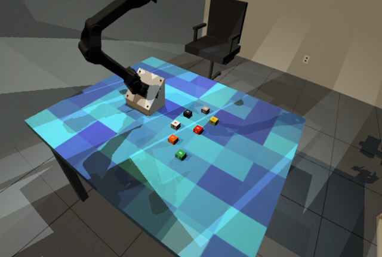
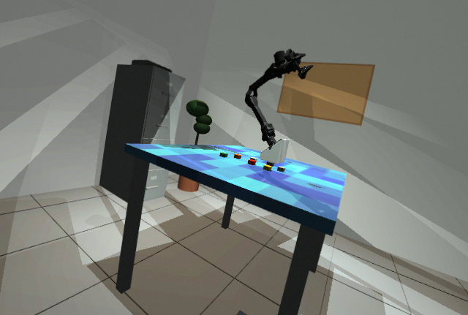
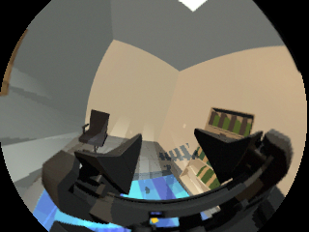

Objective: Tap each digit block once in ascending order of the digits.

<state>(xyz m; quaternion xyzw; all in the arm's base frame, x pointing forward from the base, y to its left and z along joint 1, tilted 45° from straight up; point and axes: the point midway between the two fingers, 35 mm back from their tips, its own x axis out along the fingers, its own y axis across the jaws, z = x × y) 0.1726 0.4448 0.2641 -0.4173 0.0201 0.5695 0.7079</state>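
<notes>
The red block is 59 cm below my gripper tip, 15 cm to the right of it and 14 cm ahead of it. Round my gripper tip: black block (59 cm below, 8 cm to the right, 4 cm ahead); yellow block (59 cm below, 17 cm ahead, 5 cm to the right); grey block (59 cm below, 9 cm ahead).
</notes>
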